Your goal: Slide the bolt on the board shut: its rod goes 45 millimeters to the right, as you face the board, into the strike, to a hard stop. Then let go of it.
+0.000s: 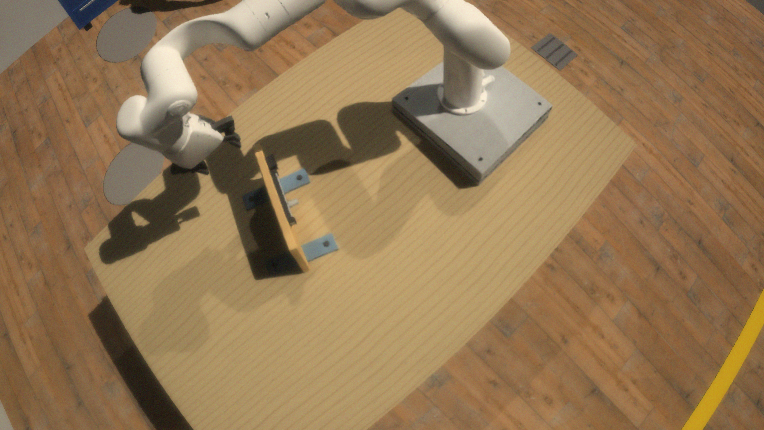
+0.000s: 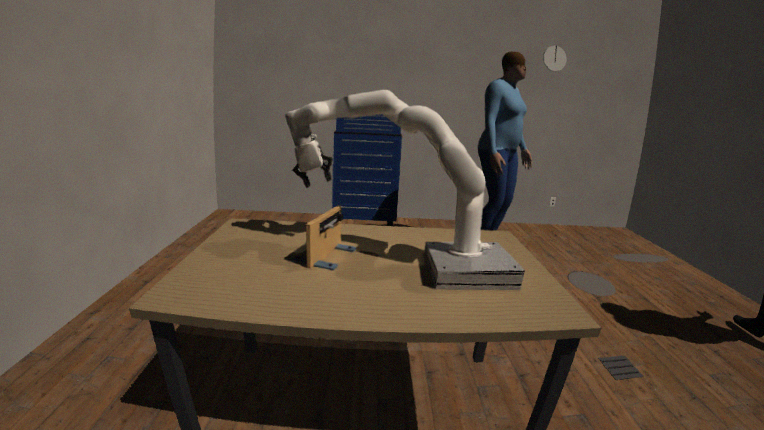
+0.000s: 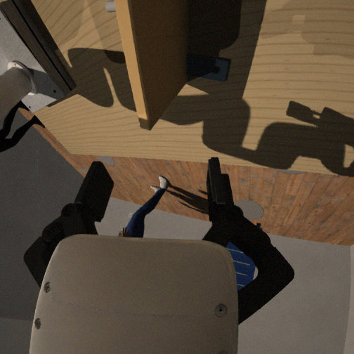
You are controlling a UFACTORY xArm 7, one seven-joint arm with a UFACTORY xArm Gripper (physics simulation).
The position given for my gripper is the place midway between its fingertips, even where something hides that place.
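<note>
Image 2 shows my gripper [image 2: 318,183] together with an orange board [image 2: 318,246]. Image 3 also shows the gripper [image 3: 155,170].
</note>
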